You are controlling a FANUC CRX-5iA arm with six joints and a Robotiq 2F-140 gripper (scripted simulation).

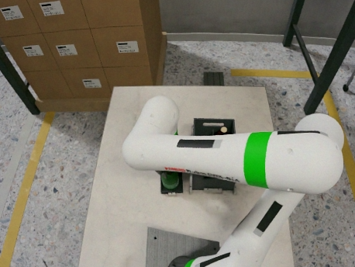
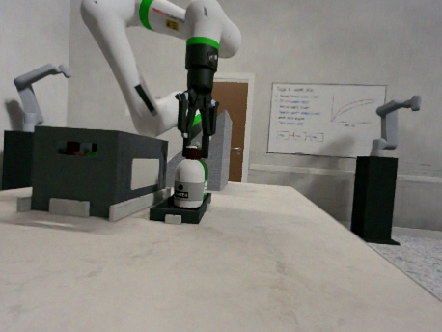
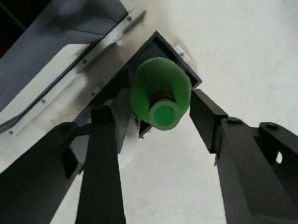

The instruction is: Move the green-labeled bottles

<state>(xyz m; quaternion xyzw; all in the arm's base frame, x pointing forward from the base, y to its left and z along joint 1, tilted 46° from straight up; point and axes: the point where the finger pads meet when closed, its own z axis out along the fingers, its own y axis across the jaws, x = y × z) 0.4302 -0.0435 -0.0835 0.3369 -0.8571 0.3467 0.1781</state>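
My hand is 9 cm short of the white-labeled bottle and 8 cm above it. Also, from my hand: dark crate (9 cm ahead, 20 cm to the right, 8 cm below); dark tray (9 cm ahead, 15 cm below).
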